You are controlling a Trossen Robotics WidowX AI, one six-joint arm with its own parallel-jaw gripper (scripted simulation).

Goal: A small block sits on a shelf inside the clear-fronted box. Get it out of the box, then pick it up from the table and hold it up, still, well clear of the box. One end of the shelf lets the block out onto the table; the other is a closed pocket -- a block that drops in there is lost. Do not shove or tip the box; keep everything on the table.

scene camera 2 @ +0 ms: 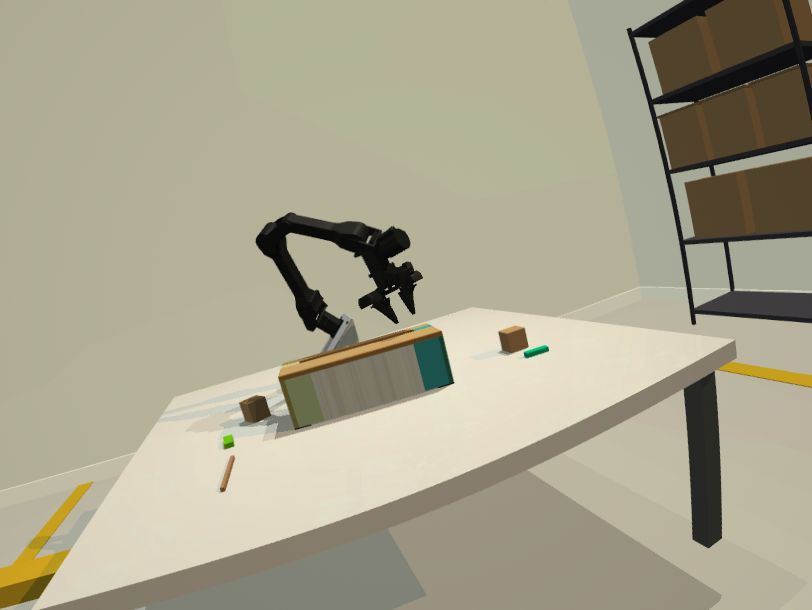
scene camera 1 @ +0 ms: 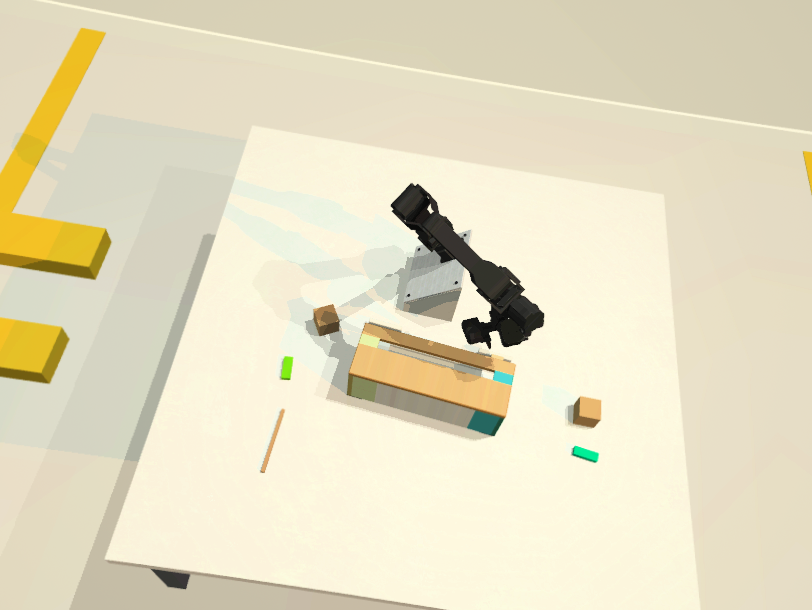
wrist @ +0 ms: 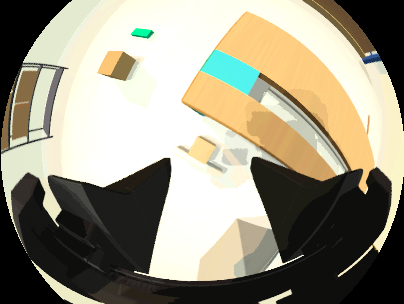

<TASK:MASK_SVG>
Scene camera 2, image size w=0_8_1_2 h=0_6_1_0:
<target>gripper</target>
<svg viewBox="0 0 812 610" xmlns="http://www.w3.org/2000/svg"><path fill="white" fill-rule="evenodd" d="M387 260L369 269L370 274L368 276L373 278L378 288L359 298L358 305L361 310L373 305L370 307L371 309L375 308L395 324L398 324L398 319L390 305L390 297L386 299L385 295L400 289L398 293L411 314L414 315L413 291L417 283L413 283L423 279L419 271L414 271L411 262L407 261L402 263L402 266L396 267L393 262L390 263Z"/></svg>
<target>box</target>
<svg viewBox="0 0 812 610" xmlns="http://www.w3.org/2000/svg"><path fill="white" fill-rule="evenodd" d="M442 331L426 323L336 350L329 350L289 363L282 363L278 380L295 430L344 414L351 414L382 403L389 403L437 387L441 388L453 384L453 372Z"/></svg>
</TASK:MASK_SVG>
